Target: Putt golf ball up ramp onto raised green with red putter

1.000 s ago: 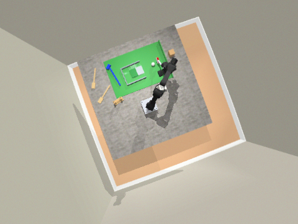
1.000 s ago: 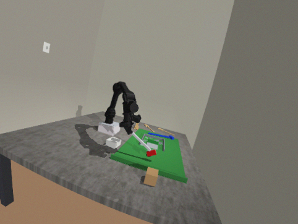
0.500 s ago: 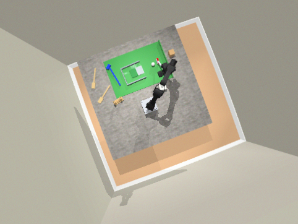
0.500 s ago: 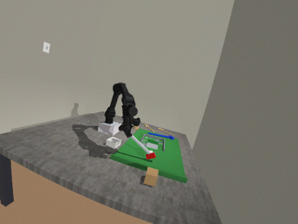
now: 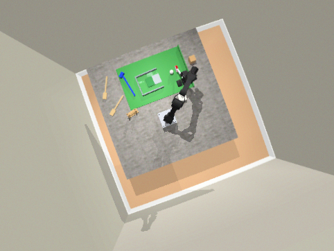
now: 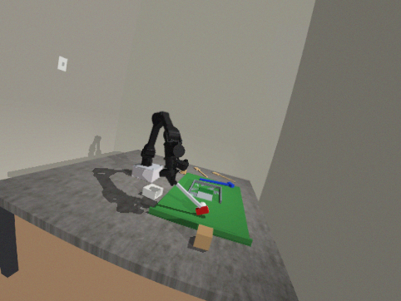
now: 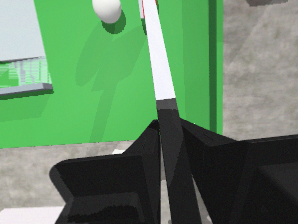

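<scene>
Right now my gripper tip is 80 mm short of the red putter, 10 mm to the right of it and 30 mm above it. Also, from my gripper tip: tan cube (210 mm ahead, 180 mm to the right, 90 mm below); then white golf ball (170 mm ahead, 70 mm to the left, 100 mm below); then white box (120 mm behind, 60 mm to the left, 100 mm below).
</scene>
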